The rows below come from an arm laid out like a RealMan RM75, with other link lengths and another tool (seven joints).
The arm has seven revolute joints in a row. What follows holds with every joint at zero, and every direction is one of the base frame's.
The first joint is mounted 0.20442 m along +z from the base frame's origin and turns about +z.
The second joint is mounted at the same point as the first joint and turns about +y.
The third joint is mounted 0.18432 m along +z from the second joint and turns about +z.
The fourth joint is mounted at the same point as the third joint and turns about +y.
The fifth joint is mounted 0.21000 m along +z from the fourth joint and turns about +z.
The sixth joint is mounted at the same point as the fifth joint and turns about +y.
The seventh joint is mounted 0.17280 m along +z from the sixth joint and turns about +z.
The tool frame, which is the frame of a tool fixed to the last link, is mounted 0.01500 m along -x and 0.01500 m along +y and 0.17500 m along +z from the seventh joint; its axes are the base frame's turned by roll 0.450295, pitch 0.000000 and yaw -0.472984 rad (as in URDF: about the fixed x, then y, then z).
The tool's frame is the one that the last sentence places.
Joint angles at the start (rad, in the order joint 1, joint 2, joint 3, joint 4, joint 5, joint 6, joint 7): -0.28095 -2.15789 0.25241 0.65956 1.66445 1.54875 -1.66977
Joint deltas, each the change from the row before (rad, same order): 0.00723 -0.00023 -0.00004 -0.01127 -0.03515 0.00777 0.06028; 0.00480 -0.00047 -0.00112 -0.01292 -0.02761 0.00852 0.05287; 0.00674 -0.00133 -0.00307 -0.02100 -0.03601 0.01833 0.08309; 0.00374 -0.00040 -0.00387 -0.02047 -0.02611 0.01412 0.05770; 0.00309 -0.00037 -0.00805 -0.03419 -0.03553 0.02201 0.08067; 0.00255 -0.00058 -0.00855 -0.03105 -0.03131 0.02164 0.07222; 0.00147 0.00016 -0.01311 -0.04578 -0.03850 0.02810 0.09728; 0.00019 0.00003 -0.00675 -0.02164 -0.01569 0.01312 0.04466; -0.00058 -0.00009 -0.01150 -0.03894 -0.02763 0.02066 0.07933; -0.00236 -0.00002 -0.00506 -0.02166 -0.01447 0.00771 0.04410; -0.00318 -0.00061 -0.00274 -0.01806 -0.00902 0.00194 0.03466; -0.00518 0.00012 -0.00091 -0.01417 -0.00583 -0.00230 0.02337
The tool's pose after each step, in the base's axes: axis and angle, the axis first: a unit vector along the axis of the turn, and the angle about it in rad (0 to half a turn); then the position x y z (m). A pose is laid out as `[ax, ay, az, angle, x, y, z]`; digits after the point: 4 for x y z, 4 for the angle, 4 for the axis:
[-0.5114, -0.7323, -0.4497, 2.4743, -0.1967, 0.4278, 0.0053]
[-0.5173, -0.7194, -0.4635, 2.4447, -0.1955, 0.4276, 0.0113]
[-0.5278, -0.6987, -0.4829, 2.4008, -0.1928, 0.4258, 0.0187]
[-0.5324, -0.6848, -0.4976, 2.3725, -0.1909, 0.4245, 0.0241]
[-0.5364, -0.6654, -0.5192, 2.3350, -0.1879, 0.4224, 0.0316]
[-0.5385, -0.6476, -0.5391, 2.2994, -0.1853, 0.4202, 0.0389]
[-0.5391, -0.6249, -0.5647, 2.2495, -0.1829, 0.4173, 0.0482]
[-0.5390, -0.6147, -0.5759, 2.2260, -0.1819, 0.4159, 0.0521]
[-0.5373, -0.5977, -0.5950, 2.1819, -0.1810, 0.4138, 0.0589]
[-0.5364, -0.5891, -0.6043, 2.1566, -0.1807, 0.4135, 0.0619]
[-0.5359, -0.5842, -0.6095, 2.1379, -0.1809, 0.4140, 0.0625]
[-0.5355, -0.5818, -0.6122, 2.1268, -0.1808, 0.4155, 0.0621]

